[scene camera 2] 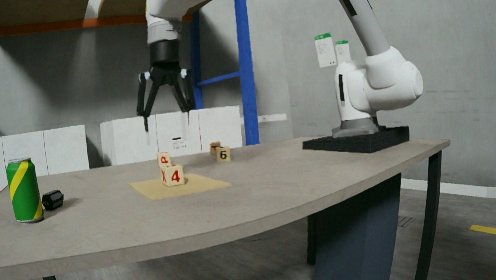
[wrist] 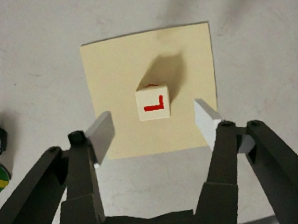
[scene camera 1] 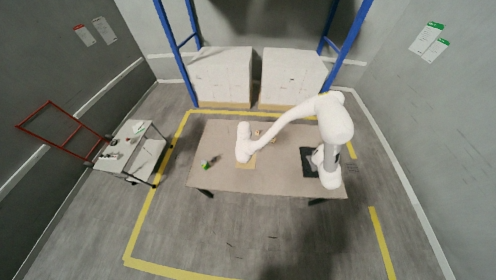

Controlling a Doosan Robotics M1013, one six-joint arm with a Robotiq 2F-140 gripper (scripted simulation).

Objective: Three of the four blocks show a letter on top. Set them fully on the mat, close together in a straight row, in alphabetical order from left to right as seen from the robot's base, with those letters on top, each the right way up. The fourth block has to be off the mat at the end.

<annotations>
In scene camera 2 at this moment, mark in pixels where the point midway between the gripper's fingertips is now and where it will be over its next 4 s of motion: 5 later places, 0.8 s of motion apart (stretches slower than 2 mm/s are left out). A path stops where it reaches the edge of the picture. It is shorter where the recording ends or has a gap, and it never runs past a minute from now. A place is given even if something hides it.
The gripper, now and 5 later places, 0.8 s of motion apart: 168,143; 162,135; 160,130; 161,135; 162,144; 162,149
</annotations>
